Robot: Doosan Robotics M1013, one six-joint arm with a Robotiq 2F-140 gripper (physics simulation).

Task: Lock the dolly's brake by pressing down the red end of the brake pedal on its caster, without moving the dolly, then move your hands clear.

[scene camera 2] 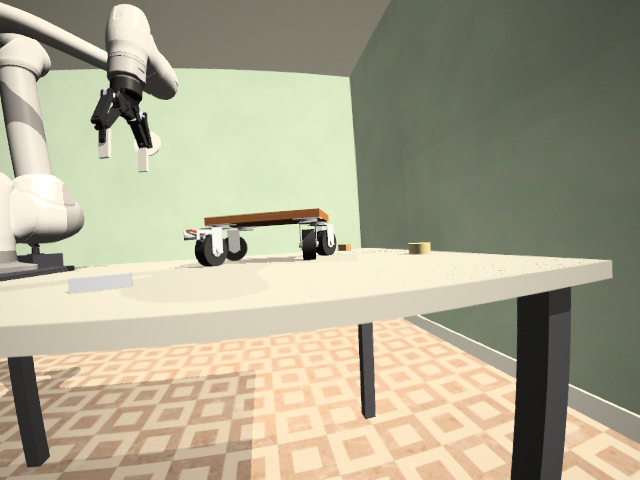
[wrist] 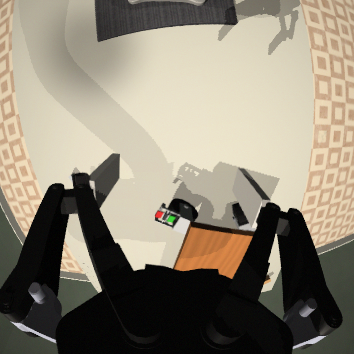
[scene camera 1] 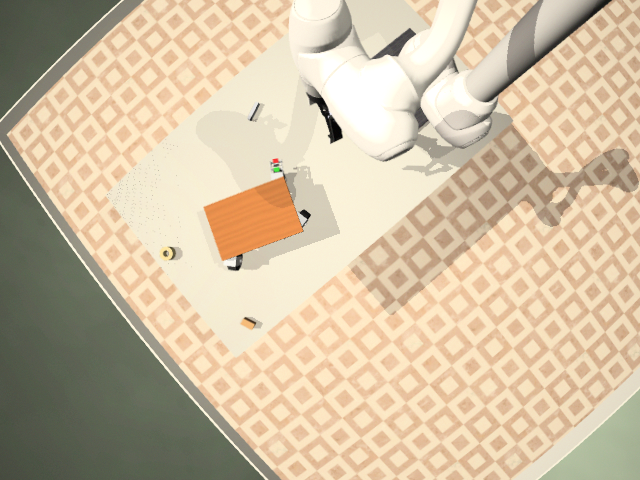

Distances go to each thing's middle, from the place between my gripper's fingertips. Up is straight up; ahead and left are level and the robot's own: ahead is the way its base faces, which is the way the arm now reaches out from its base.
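Labels:
Counted from my hand: caster (scene camera 2: 217,246), 210 mm ahead, 30 mm to the left, 220 mm below; dolly (scene camera 1: 259,216), well ahead, a good way to the left, a good way below; grey bar (scene camera 2: 103,282), a good way ahead, far to the right, far below. By their middles, caster nearest to my hand of the things named here.

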